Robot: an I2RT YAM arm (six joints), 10 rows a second.
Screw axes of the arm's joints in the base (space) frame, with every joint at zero. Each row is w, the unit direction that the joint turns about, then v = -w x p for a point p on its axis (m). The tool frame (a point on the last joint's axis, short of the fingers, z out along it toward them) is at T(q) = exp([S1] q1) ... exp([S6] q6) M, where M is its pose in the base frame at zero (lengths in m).
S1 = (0, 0, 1, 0, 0, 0)
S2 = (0, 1, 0, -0.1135, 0, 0.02)
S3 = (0, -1, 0, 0.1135, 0, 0.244)
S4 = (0, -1, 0, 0.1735, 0, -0.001)
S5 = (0, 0, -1, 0, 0.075, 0)
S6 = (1, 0, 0, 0, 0.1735, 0)
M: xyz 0.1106 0 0.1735 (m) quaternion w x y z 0.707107 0 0.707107 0
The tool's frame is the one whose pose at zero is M.
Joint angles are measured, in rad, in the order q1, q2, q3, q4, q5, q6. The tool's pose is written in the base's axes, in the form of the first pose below.
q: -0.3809, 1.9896, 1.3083, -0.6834, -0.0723, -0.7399
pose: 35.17 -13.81 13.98 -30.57 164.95 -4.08
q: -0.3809, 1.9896, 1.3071, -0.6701, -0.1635, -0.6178
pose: 35.39 -13.55 14.02 -20.91 163.22 3.20
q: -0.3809, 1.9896, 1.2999, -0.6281, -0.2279, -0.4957
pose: 35.74 -13.44 13.99 -11.59 160.81 8.00
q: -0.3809, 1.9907, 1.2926, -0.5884, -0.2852, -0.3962
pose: 36.04 -13.35 13.92 -4.47 158.35 12.46
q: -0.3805, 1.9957, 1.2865, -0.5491, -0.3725, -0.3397
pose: 36.39 -13.16 13.80 -1.44 154.91 18.71
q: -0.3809, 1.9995, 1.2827, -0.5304, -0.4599, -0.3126
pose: 36.56 -12.94 13.75 -0.61 152.07 25.03
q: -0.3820, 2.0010, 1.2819, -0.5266, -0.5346, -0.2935
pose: 36.62 -12.76 13.81 -0.09 149.90 30.55
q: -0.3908, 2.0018, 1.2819, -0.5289, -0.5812, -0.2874
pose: 36.52 -12.93 13.85 0.47 148.55 33.83
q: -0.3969, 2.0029, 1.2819, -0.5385, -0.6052, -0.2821
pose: 36.37 -13.05 13.83 1.25 148.24 35.85
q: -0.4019, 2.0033, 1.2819, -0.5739, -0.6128, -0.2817
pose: 35.98 -13.07 13.72 2.43 149.50 37.58
